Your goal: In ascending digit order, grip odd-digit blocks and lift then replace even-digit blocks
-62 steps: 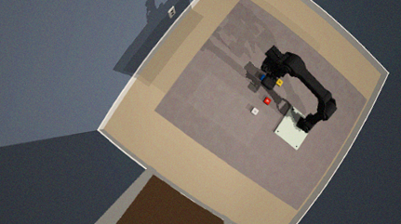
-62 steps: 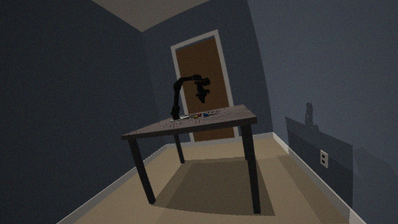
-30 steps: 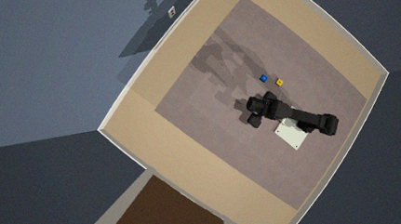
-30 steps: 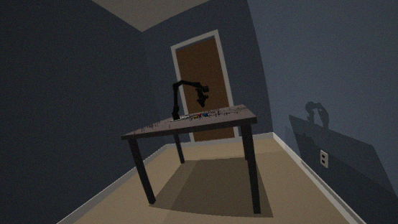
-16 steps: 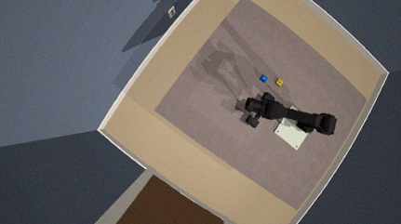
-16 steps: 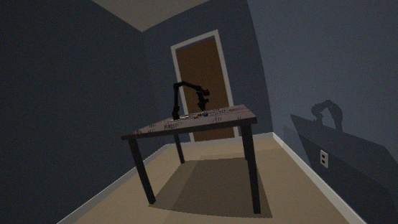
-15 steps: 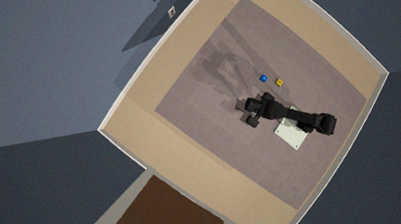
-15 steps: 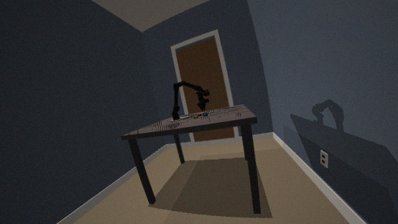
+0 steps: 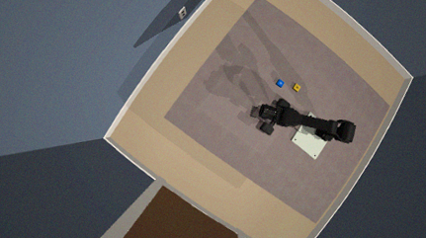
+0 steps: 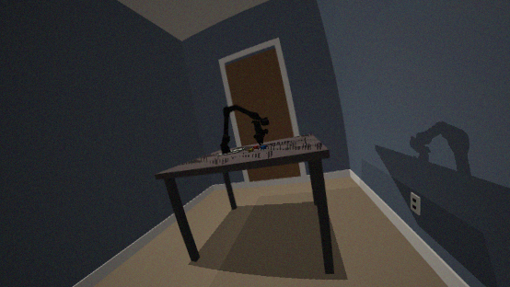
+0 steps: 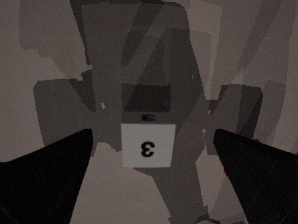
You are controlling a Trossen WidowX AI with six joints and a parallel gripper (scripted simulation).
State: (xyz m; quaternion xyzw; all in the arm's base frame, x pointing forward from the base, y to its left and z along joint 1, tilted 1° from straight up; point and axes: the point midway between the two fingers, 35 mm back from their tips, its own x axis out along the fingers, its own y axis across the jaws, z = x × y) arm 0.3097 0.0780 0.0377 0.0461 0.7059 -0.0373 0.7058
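Now: gripper tip 6 cm past the yellow block and 22 cm to the left of it. From my gripper tip the other things lie so: red block: 4 cm behind, 8 cm to the right; white block: 1 cm to the left; blue block: 4 cm ahead, 19 cm to the right.
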